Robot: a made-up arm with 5 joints.
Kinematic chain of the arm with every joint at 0, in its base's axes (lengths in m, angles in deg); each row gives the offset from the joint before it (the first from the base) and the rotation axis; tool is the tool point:
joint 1: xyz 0 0 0.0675 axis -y
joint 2: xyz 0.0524 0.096 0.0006 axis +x
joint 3: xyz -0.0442 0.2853 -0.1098 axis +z
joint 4: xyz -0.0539 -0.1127 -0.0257 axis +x
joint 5: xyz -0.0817 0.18 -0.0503 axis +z
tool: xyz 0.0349 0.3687 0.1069
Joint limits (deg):
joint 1: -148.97..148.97
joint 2: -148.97..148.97
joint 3: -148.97..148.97
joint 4: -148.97..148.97
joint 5: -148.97..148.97
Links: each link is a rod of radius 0.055 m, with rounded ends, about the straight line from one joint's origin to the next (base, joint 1, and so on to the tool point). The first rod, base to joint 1, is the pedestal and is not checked.
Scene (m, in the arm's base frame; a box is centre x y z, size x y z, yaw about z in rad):
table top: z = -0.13
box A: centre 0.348 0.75 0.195 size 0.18 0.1 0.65 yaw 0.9
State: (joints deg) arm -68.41 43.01 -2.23 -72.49 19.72
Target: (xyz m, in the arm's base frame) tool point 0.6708 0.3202 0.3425
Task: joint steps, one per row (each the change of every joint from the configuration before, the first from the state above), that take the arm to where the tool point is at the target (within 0.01 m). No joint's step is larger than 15 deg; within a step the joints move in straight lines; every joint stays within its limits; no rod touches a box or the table.
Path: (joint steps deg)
1: 3.69 3.30 12.68 9.01 -6.17
2: 3.70 3.29 12.68 9.02 -6.17
3: 3.69 3.30 12.68 9.01 -6.17
4: 3.70 3.30 12.68 9.01 -6.17
5: 3.69 3.29 12.68 9.02 -6.16
6: -10.98 14.44 -10.99 4.32 -3.76
7: -10.97 14.44 -10.99 4.33 -3.76
8: -1.19 1.87 -12.16 -0.56 5.47
9: -1.20 1.88 -12.16 -0.56 5.47
10: -1.19 1.87 -12.16 -0.55 5.47

